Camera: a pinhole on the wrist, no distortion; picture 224 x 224 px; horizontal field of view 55.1 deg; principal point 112.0 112.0 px. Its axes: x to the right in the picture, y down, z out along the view. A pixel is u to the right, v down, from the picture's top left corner.
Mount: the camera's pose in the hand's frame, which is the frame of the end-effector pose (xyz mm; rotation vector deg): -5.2 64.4 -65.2 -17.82 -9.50 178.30
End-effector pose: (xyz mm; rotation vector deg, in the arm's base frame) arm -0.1 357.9 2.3 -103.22 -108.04 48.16
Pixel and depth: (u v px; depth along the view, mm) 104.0 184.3 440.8
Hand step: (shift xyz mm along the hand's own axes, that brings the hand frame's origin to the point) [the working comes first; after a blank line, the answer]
In the camera's frame: -16.4 148.4 440.8

-76.2 -129.5 351.9
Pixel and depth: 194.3 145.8 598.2
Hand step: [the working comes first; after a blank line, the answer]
In the camera's frame: 229.3 94.2 598.2

-348.3 -87.0 462.7
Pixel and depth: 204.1 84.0 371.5
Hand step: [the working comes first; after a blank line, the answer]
In the camera's frame: 159.4 -48.5 371.5

-235.0 77.1 270.7
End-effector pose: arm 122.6 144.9 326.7 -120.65 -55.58 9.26
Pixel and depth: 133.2 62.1 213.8
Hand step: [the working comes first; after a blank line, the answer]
In the camera's frame: 21.1 -49.7 213.8

-68.2 92.0 144.3
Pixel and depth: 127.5 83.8 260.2
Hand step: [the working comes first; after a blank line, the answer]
In the camera's frame: 18.8 -34.2 260.2

-75.1 71.6 188.3
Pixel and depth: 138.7 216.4 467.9
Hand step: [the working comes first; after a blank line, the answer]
In the camera's frame: 58.2 227.5 467.9

-154.6 -209.4 355.2
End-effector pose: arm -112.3 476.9 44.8 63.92 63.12 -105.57
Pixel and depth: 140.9 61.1 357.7
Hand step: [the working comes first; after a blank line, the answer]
In the camera's frame: 48.2 -84.8 357.7

-123.2 112.4 283.0
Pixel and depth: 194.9 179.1 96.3
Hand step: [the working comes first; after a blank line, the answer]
In the camera's frame: 37.2 30.1 96.3

-60.7 25.2 18.1
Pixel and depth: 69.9 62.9 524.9
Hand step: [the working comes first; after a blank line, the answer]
In the camera's frame: -102.9 -120.0 524.9

-8.3 127.0 479.4
